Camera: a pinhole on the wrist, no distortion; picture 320 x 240 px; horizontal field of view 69.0 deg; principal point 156.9 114.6 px. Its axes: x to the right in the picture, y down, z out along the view. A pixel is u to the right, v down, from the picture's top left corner.
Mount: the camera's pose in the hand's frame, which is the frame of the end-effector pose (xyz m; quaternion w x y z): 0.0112 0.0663 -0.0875 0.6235 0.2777 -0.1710 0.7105
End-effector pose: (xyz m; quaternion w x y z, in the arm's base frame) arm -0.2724 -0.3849 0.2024 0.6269 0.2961 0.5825 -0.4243
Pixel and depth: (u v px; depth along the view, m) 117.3 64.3 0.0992
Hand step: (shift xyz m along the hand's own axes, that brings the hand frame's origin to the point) 0.0514 -0.0020 -0.0219
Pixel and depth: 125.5 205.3 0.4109
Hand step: -0.0675 -0.2459 0.2188
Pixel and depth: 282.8 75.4 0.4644
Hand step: 0.1550 0.0041 0.4227
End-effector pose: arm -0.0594 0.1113 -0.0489 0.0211 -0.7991 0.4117 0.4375
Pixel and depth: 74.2 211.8 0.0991
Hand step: -0.0090 -0.0267 -0.0266
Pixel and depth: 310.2 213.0 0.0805
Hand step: -0.0112 0.0552 0.0116
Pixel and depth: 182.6 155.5 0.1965
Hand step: 0.0115 -0.0380 0.0840
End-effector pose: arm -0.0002 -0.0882 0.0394 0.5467 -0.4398 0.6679 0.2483
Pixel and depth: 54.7 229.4 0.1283
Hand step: -0.0238 -0.0642 -0.0142
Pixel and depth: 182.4 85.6 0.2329
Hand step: 0.0802 -0.0460 0.1084
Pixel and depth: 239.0 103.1 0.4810
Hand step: 0.1102 -0.0791 0.3918
